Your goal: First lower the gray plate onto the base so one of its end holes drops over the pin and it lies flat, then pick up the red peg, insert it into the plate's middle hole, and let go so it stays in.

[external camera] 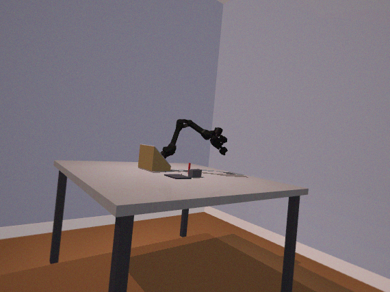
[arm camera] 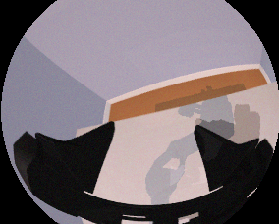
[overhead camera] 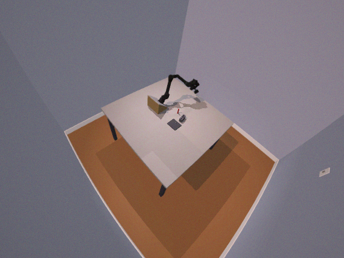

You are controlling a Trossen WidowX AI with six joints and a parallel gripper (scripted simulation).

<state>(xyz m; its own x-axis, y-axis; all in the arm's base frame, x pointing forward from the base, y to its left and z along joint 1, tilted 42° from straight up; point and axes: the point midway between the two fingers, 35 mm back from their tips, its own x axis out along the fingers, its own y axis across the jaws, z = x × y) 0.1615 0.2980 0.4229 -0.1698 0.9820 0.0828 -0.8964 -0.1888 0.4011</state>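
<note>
My gripper tip is now 480 mm to the left of the gray plate, 190 mm short of it and 130 mm above it. Also, from my gripper tip: dark base 600 mm to the right, 180 mm ahead, 160 mm below; then red peg 440 mm to the right, 130 mm below, 80 mm ahead.
</note>
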